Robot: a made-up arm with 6 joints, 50 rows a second.
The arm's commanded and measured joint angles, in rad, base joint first. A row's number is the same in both.
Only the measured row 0 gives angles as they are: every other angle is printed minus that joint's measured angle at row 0.
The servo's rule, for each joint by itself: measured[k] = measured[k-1] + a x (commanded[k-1-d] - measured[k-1]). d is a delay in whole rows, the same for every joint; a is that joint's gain. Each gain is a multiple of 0.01, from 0.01 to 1. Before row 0 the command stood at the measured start. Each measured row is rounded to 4 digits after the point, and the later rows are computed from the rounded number. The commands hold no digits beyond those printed.
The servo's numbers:
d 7
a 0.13 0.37 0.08 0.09 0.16 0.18
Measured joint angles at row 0:
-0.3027 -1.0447 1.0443 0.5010 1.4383 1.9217
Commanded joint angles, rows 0 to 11:
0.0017 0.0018 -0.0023 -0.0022 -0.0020 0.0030
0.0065 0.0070 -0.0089 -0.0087 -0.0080 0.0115
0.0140 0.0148 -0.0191 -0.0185 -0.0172 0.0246
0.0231 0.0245 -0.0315 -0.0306 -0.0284 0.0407
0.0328 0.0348 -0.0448 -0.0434 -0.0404 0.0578
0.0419 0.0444 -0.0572 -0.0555 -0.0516 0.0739
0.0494 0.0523 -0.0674 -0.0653 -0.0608 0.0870
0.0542 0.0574 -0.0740 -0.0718 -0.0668 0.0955
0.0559 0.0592 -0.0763 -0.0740 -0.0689 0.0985
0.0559 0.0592 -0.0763 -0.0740 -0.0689 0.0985
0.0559 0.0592 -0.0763 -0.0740 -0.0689 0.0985
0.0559 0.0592 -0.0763 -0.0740 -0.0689 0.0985
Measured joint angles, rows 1 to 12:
0.0000 0.0000 0.0000 0.0000 0.0000 0.0000
0.0000 0.0000 0.0000 0.0000 0.0000 0.0000
0.0000 0.0000 0.0000 0.0000 0.0000 0.0000
0.0000 0.0000 0.0000 0.0000 0.0000 0.0000
0.0000 0.0000 0.0000 0.0000 0.0000 0.0000
0.0000 0.0000 0.0000 0.0000 0.0000 0.0000
0.0000 0.0000 0.0000 0.0000 0.0000 0.0000
0.0002 0.0007 -0.0002 -0.0002 -0.0003 0.0005
0.0010 0.0030 -0.0009 -0.0010 -0.0015 0.0025
0.0027 0.0074 -0.0024 -0.0026 -0.0040 0.0065
0.0054 0.0137 -0.0047 -0.0051 -0.0079 0.0127
0.0090 0.0215 -0.0079 -0.0085 -0.0131 0.0208

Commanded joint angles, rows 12 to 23:
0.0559 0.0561 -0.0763 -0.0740 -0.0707 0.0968
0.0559 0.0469 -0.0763 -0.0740 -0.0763 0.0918
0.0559 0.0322 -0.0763 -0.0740 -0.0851 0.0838
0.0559 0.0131 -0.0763 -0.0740 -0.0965 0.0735
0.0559 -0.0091 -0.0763 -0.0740 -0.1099 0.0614
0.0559 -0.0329 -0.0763 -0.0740 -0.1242 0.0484
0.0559 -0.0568 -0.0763 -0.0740 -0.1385 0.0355
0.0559 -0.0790 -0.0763 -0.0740 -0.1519 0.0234
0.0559 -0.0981 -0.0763 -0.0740 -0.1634 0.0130
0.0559 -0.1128 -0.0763 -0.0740 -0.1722 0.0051
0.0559 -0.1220 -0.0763 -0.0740 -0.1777 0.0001
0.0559 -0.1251 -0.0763 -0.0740 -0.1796 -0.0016
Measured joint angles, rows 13 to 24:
0.0133 0.0300 -0.0118 -0.0127 -0.0193 0.0304
0.0180 0.0383 -0.0162 -0.0174 -0.0259 0.0406
0.0227 0.0454 -0.0208 -0.0223 -0.0324 0.0505
0.0270 0.0505 -0.0252 -0.0270 -0.0382 0.0591
0.0308 0.0537 -0.0293 -0.0312 -0.0431 0.0662
0.0341 0.0557 -0.0331 -0.0351 -0.0472 0.0720
0.0369 0.0570 -0.0366 -0.0386 -0.0507 0.0768
0.0394 0.0567 -0.0398 -0.0418 -0.0539 0.0804
0.0415 0.0531 -0.0427 -0.0447 -0.0575 0.0825
0.0434 0.0454 -0.0454 -0.0473 -0.0619 0.0827
0.0450 0.0334 -0.0479 -0.0497 -0.0674 0.0810
0.0464 0.0177 -0.0502 -0.0519 -0.0742 0.0775

